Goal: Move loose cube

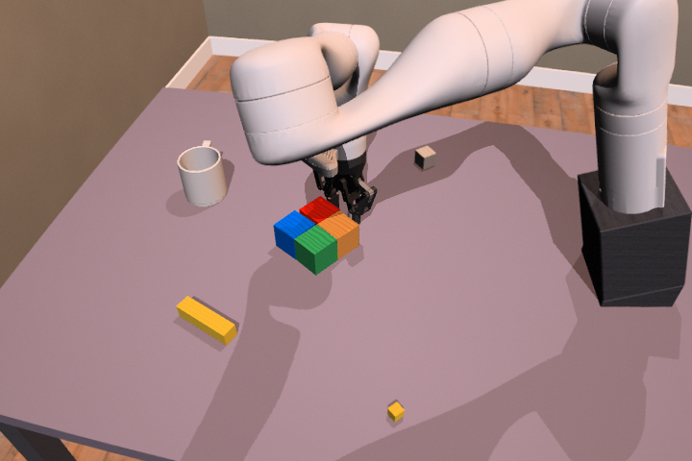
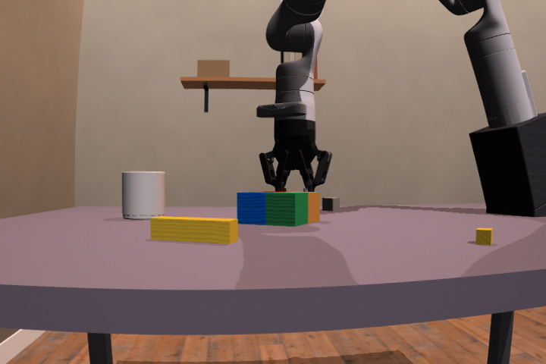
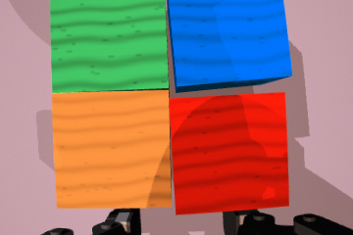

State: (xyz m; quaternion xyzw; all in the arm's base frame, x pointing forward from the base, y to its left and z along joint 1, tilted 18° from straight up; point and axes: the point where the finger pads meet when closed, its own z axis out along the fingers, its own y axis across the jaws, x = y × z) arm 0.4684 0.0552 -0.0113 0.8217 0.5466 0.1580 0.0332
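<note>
The red cube is 3 cm ahead of my hand, 3 cm to the left of it and 1 cm below it. From my hand the other things lie so: orange cube (1 cm behind, 5 cm to the left, 1 cm below); then blue cube (6 cm ahead, 8 cm to the left, 1 cm below); then green cube (1 cm ahead, 9 cm to the left, 1 cm below).
</note>
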